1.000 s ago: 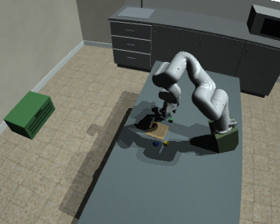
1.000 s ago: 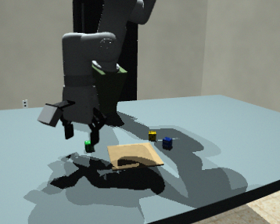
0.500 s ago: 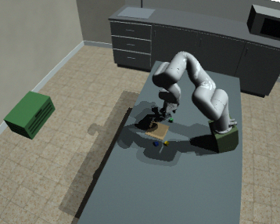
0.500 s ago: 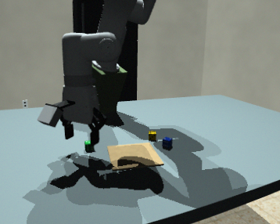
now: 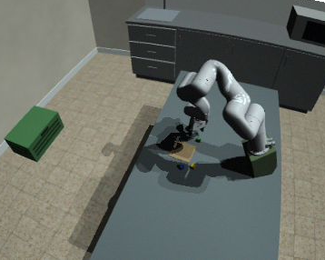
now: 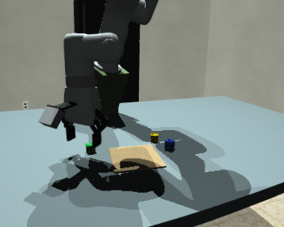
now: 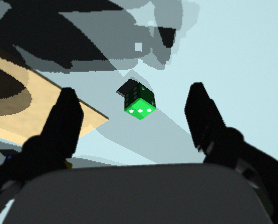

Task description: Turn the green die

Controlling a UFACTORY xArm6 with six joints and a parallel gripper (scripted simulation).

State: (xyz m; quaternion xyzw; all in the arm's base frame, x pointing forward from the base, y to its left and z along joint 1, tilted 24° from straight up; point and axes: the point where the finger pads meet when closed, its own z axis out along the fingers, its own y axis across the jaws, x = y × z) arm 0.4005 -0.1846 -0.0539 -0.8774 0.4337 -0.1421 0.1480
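Now: the green die 40 mm below my hand, 30 mm behind it and 20 mm to the left of it. Also, from my hand: yellow die: 250 mm to the left, 40 mm below, 20 mm behind; tan mat: 130 mm to the left, 60 mm ahead, 50 mm below; blue die: 260 mm to the left, 50 mm ahead, 40 mm below.
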